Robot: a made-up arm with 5 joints.
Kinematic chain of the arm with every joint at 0, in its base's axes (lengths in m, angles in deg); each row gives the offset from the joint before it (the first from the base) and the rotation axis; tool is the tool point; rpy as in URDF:
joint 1: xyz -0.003 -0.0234 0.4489 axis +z
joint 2: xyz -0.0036 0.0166 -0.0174 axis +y
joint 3: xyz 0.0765 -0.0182 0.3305 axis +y
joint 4: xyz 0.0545 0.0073 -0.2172 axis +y
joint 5: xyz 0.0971 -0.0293 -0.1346 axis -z
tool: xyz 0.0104 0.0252 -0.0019 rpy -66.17 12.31 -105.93
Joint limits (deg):
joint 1: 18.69..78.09
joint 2: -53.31..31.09
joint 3: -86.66..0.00
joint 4: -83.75..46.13
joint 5: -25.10..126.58
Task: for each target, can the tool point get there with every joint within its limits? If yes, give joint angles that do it. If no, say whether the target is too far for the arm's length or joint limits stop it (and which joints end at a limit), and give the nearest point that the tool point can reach.
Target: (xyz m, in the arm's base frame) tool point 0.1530 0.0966 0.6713
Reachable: yes | joints 41.09 -46.35 -7.68 -6.77 42.68
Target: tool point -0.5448 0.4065 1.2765
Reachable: no: too far | nearest point -0.2112 -0.0912 1.0360 | short by 0.646 m
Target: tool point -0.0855 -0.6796 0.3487
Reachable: no: joint limits stop it (at a limit: joint 1, joint 2, joint 3, joint 4, joint 5) | nearest point 0.0675 -0.0491 0.3223 | short by 0.649 m
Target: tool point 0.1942 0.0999 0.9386
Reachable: yes | joints 37.58 -34.69 -66.78 22.78 65.38
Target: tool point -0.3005 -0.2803 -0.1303
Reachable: no: joint limits stop it (at a limit: joint 1, joint 2, joint 3, joint 4) | nearest point 0.0653 -0.0346 0.3108 | short by 0.624 m
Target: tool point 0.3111 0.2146 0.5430
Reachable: yes | joints 37.29 12.49 -18.11 -50.19 11.49
